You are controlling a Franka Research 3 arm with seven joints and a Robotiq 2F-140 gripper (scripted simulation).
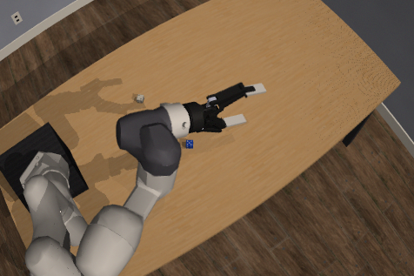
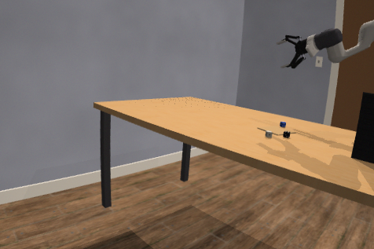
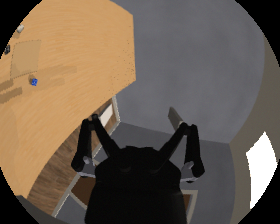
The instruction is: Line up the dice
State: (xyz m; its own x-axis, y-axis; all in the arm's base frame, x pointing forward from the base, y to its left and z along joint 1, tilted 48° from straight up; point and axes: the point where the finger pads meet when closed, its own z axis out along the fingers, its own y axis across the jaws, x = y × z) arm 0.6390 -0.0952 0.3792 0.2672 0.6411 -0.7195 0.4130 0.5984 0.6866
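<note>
Right now my hand is 12 cm past the blue die, 16 cm to the right of it and 38 cm above it. Round my hand: white die: 15 cm behind, 43 cm to the left, 38 cm below; thin tan mat: 13 cm behind, 28 cm to the left, 39 cm below; black die: 21 cm behind, 36 cm to the left, 38 cm below.
</note>
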